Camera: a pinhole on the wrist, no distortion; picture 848 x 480 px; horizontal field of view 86.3 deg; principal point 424.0 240.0 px. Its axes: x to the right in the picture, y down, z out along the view. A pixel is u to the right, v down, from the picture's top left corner.
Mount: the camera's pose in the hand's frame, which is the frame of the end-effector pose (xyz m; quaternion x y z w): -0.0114 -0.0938 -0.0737 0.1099 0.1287 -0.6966 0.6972
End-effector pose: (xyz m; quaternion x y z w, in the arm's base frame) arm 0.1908 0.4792 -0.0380 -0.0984 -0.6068 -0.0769 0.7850
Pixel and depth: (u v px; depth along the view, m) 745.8 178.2 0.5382
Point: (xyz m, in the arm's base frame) -0.2687 -0.0588 0.0063
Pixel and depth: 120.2 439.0 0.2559
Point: 0.0063 0.5183 0.1222
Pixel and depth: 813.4 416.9 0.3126
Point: -0.0080 0.0740 0.1352
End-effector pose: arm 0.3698 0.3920 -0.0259 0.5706 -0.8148 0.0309 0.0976
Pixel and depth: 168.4 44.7 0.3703
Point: 0.3987 0.4769 -0.4002
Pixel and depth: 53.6 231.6 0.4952
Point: 0.1904 0.3551 -0.5367
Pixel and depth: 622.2 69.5 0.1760
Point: 0.5965 0.3705 -0.1208
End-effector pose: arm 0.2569 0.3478 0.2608 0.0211 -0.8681 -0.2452 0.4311
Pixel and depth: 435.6 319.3 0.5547
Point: -0.1923 0.2471 -0.0189
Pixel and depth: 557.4 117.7 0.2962
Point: 0.1260 0.1996 -0.0140
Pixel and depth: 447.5 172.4 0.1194
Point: 0.2206 0.2469 0.1607
